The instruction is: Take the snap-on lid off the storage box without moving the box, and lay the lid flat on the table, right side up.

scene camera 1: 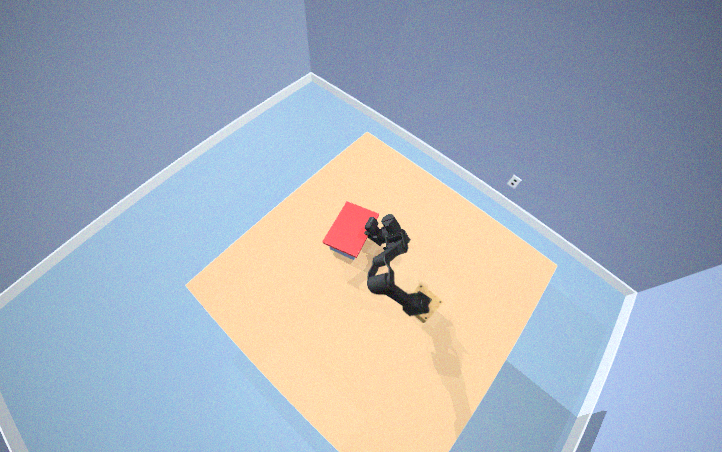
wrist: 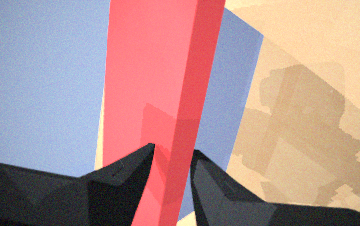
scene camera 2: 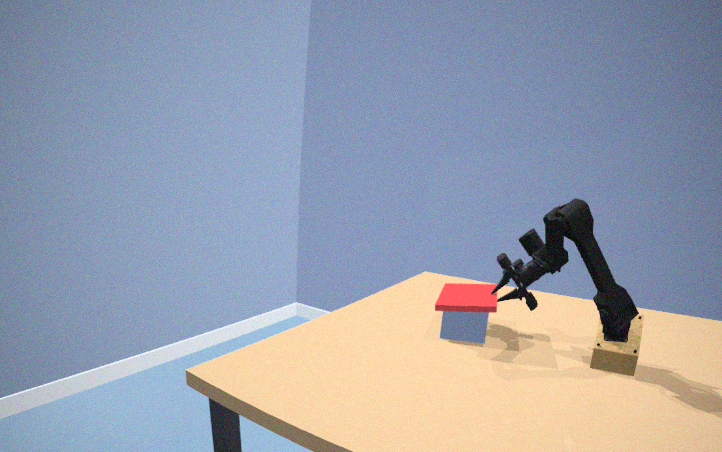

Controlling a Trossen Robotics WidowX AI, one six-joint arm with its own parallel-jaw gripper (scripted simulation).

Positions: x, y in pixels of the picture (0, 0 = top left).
Labels:
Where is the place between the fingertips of my gripper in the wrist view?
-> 173, 152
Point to a red lid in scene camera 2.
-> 461, 297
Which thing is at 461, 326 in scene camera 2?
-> A blue storage box.

